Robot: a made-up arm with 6 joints.
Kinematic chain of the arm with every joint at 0, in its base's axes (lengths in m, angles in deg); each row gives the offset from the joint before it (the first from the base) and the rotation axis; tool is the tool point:
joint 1: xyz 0 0 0.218 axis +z
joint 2: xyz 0 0.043 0 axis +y
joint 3: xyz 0 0 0.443 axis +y
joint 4: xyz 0 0 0.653 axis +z
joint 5: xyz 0 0 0 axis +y
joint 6: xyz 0 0 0.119 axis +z
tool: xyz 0 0 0
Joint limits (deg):
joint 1: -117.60..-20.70
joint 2: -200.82..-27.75
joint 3: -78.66..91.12
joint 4: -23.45..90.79
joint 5: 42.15..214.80
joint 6: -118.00..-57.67
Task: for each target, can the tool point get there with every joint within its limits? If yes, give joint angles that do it. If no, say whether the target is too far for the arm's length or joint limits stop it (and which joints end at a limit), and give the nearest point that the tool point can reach.
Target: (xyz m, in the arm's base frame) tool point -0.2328 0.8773 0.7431
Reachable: yes | joints -66.58 -51.85 -18.78 59.14 115.64 -109.45
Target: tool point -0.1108 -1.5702 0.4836
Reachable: no: too far | nearest point -0.0631 -0.8946 -0.0729 | short by 0.877 m
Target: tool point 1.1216 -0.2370 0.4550
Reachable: no: joint limits stop it (at a limit: joint 1, joint 2, joint 3, joint 4, joint 5) | nearest point 0.8745 -0.1991 -0.0729 | short by 0.584 m
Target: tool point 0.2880 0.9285 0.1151
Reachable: yes | joints -104.72 -94.22 -3.32 62.01 180.21 -89.66
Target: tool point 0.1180 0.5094 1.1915
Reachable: yes | joints -86.34 -45.49 26.69 70.20 73.30 -104.05
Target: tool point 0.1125 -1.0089 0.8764
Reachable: no: joint limits stop it (at a limit: joint 2, joint 3, joint 5) | nearest point 0.0549 -0.4920 0.8740 | short by 0.520 m
